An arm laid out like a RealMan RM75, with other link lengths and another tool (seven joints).
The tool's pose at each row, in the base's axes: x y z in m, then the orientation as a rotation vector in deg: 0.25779, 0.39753, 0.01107, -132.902, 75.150, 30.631; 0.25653, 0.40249, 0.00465, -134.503, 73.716, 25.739; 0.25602, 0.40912, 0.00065, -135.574, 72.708, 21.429; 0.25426, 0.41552, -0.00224, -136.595, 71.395, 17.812; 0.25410, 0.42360, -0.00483, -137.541, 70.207, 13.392; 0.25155, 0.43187, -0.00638, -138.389, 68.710, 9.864; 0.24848, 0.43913, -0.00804, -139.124, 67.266, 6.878; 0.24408, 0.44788, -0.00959, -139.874, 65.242, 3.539; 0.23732, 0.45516, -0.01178, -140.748, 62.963, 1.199
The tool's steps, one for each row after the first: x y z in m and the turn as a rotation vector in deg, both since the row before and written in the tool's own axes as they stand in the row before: -0.00078, -0.00013, 0.00817, 1.363, 2.864, -2.179; -0.00312, -0.00192, 0.00684, 1.303, 2.517, -1.658; -0.00435, -0.00097, 0.00570, 1.035, 2.054, -1.722; -0.00495, -0.00324, 0.00609, 1.303, 2.577, -1.745; -0.00703, -0.00175, 0.00499, 1.039, 1.957, -1.773; -0.00669, -0.00090, 0.00439, 0.857, 1.637, -1.618; -0.00874, -0.00086, 0.00460, 1.073, 1.713, -2.057; -0.00920, 0.00171, 0.00399, 0.664, 1.079, -2.099
